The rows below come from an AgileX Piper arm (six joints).
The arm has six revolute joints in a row. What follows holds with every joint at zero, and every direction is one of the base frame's. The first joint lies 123 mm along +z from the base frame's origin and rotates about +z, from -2.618 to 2.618 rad. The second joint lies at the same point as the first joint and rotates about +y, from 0 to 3.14 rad. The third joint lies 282.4 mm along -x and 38.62 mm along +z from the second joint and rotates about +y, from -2.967 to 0 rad. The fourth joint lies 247.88 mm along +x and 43.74 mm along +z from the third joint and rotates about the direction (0.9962, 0, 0.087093), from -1.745 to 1.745 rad. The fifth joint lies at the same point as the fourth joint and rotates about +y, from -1.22 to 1.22 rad. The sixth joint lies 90.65 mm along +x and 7.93 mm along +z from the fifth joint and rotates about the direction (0.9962, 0, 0.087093), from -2.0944 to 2.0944 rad. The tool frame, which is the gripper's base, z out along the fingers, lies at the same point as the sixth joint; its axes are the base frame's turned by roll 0, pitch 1.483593 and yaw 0 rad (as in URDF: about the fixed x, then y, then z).
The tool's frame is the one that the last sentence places.
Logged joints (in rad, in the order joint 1, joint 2, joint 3, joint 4, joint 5, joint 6), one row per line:
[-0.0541, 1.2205, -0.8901, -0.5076, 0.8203, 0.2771]
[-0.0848, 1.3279, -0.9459, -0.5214, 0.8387, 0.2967]
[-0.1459, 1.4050, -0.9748, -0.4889, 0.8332, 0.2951]
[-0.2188, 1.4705, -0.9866, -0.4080, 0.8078, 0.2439]
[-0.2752, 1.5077, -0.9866, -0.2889, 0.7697, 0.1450]
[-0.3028, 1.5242, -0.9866, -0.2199, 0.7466, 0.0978]
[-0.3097, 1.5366, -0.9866, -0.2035, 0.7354, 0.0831]
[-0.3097, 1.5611, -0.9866, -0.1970, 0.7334, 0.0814]
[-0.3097, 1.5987, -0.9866, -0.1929, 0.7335, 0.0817]
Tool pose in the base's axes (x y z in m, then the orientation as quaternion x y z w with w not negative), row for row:
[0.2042, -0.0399, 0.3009, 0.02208, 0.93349, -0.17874, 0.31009]
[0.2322, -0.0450, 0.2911, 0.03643, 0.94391, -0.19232, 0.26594]
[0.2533, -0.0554, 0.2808, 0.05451, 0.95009, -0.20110, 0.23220]
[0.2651, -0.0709, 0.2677, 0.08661, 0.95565, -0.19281, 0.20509]
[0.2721, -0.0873, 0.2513, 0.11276, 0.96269, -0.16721, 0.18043]
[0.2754, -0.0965, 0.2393, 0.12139, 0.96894, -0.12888, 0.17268]
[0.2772, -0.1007, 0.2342, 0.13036, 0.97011, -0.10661, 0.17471]
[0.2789, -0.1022, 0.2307, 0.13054, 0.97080, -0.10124, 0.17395]
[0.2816, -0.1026, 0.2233, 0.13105, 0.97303, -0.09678, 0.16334]
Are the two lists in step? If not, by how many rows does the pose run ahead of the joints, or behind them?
The pose runs 1 row behind the joints: the pose in row i belongs to the joints in row i - 1.
